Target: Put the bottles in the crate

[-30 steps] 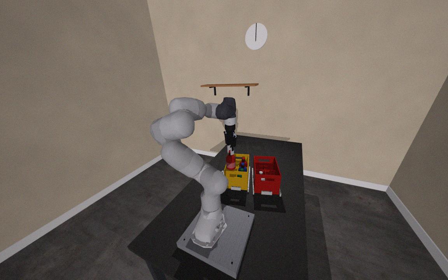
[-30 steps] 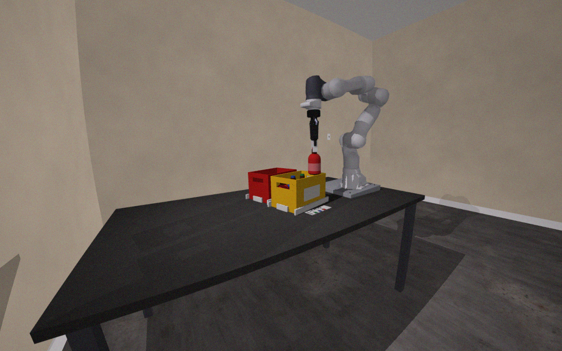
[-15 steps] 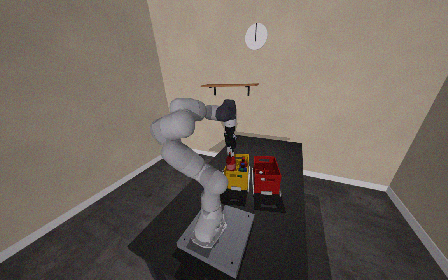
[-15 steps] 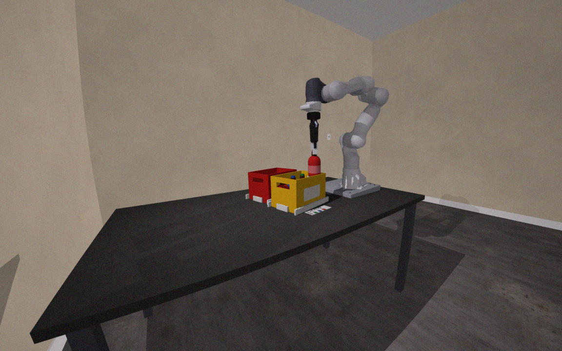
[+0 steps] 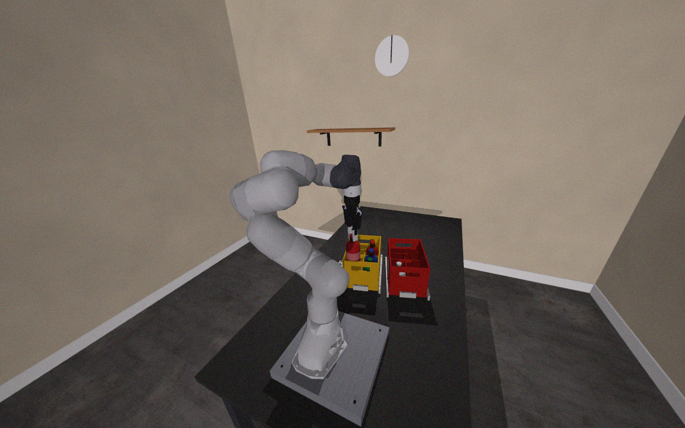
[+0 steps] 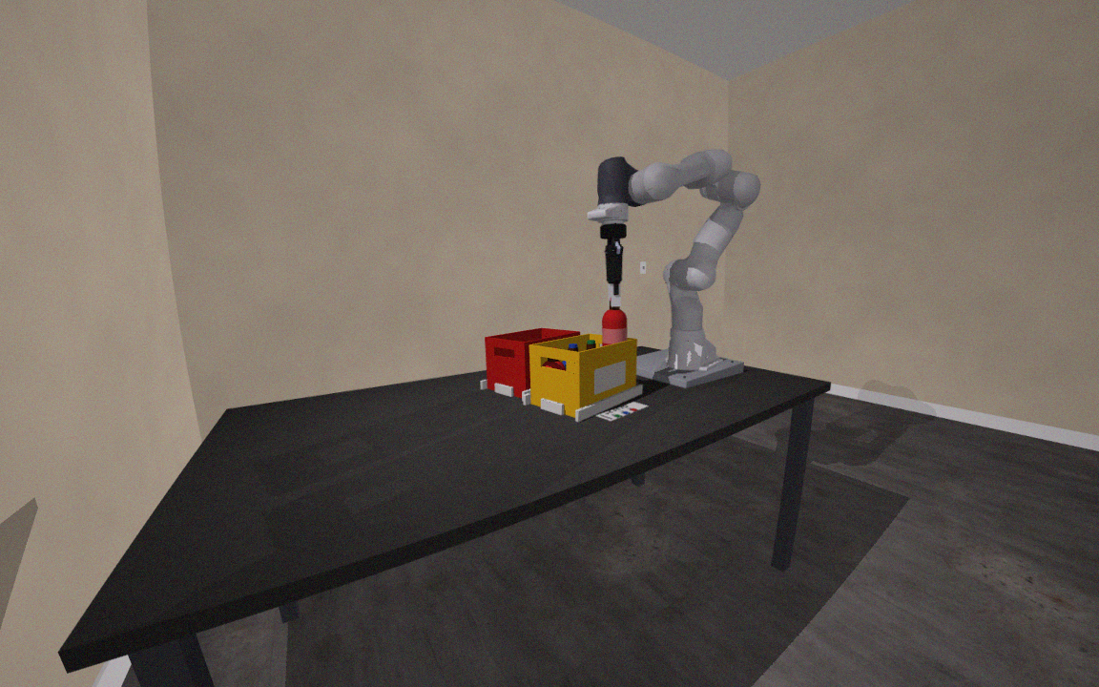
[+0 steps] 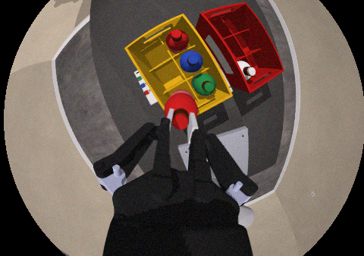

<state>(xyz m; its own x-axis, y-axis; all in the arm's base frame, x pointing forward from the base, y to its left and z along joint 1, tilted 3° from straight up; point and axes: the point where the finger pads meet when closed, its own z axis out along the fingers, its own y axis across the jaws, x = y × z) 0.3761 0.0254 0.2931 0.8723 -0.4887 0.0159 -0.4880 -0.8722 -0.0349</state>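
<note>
Now: hand 20 mm short of the green-labelled bottle, 90 mm to the left of it and 220 mm above it. Round my hand: white-capped bottle 40 mm ahead, 230 mm to the right, 220 mm below; then yellow crate 90 mm ahead, 20 mm to the right, 220 mm below; then blue-labelled bottle 100 mm ahead, 70 mm to the right, 220 mm below.
</note>
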